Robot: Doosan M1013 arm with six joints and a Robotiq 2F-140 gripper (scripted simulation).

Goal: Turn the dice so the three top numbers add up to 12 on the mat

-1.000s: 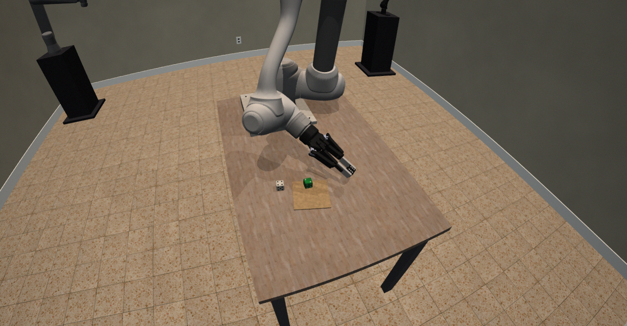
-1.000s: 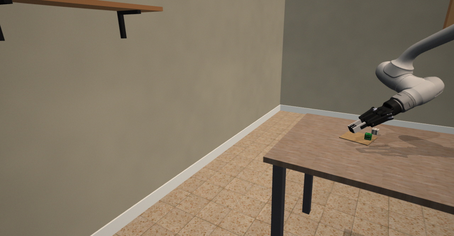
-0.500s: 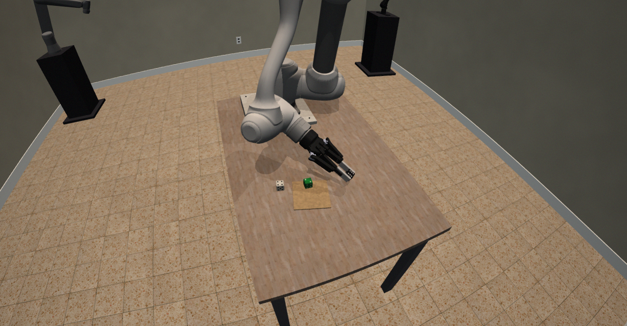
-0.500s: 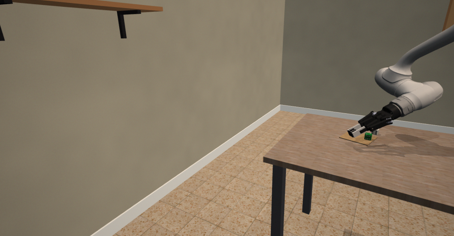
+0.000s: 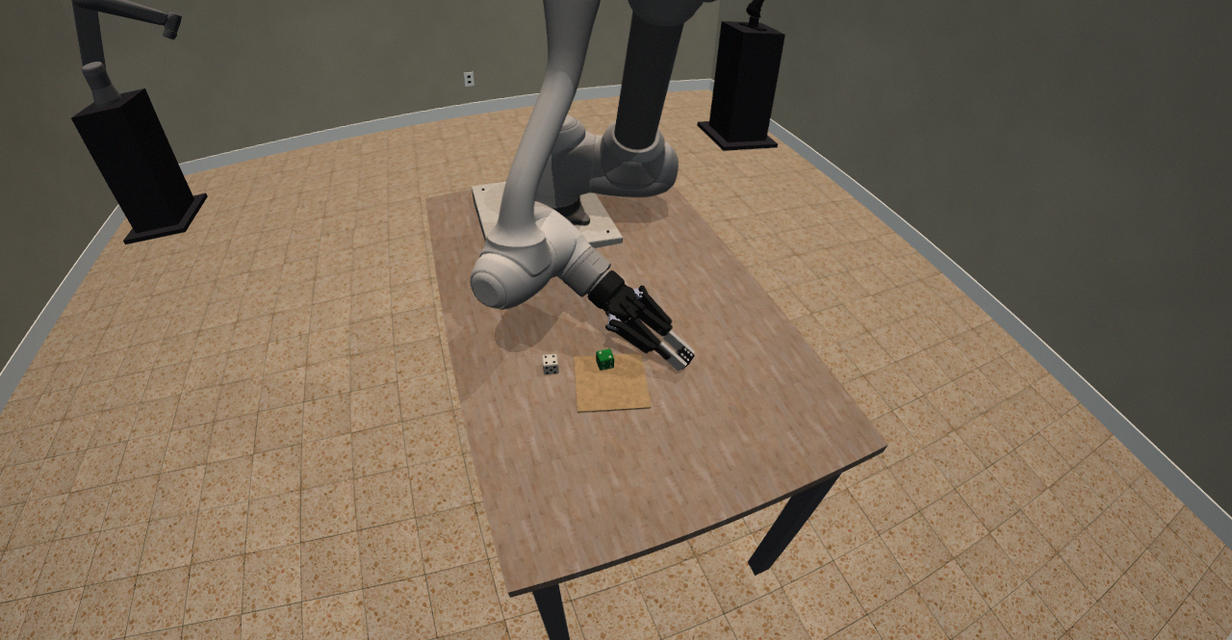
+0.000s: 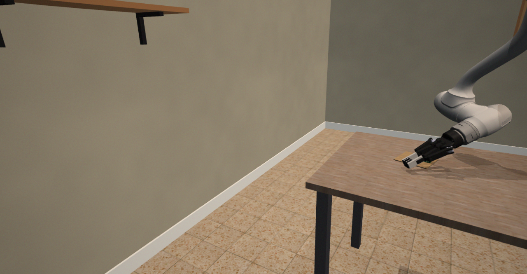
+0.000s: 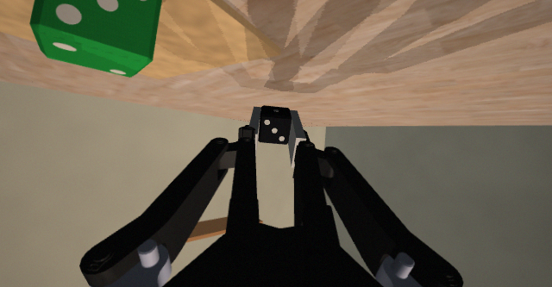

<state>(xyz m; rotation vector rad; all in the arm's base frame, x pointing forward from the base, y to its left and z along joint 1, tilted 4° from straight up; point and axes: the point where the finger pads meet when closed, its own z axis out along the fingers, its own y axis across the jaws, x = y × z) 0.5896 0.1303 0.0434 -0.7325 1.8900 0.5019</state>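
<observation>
The green die lies 4 cm behind my hand, 13 cm to the right of it and 3 cm below it. The rest, counted from my hand: white die 6 cm behind, 24 cm to the right, 3 cm below; black die 1 cm ahead, 1 cm to the left, 1 cm below; tan mat 1 cm ahead, 13 cm to the right, 5 cm below.
</observation>
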